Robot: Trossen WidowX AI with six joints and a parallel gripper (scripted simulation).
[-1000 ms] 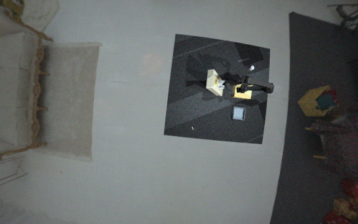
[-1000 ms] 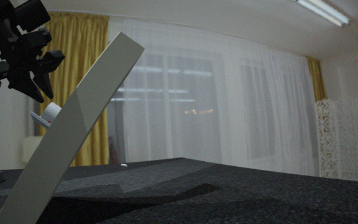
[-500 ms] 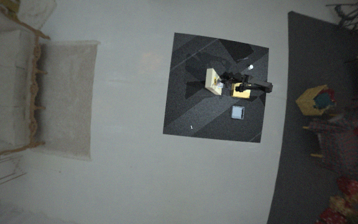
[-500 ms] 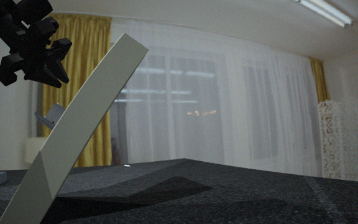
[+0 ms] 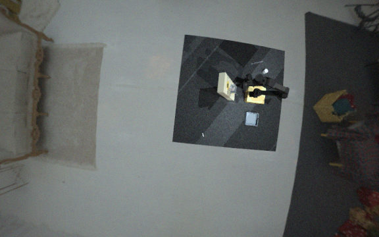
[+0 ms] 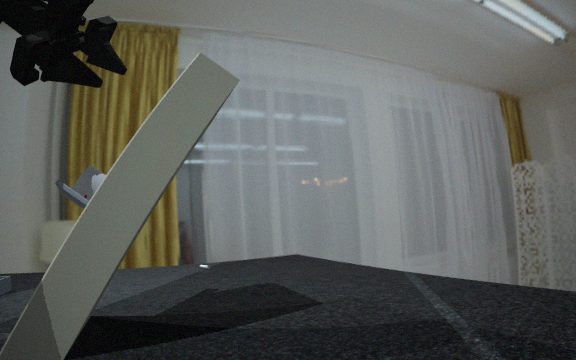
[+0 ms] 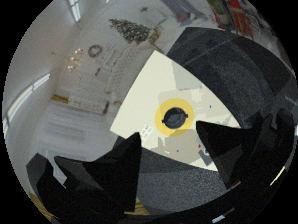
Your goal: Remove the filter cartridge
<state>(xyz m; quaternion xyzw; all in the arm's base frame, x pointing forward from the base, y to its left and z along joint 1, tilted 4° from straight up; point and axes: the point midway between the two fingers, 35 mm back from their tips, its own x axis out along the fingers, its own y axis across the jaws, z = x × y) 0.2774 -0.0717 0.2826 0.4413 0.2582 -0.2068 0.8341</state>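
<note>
The white filter cartridge is 2 cm behind my gripper tip, 1 cm to the left of it and 15 cm below it. From my gripper tip the other things lie so: cream service panel 2 cm ahead, 17 cm below; pale blue tray 30 cm behind, 35 cm to the left, 33 cm below.
</note>
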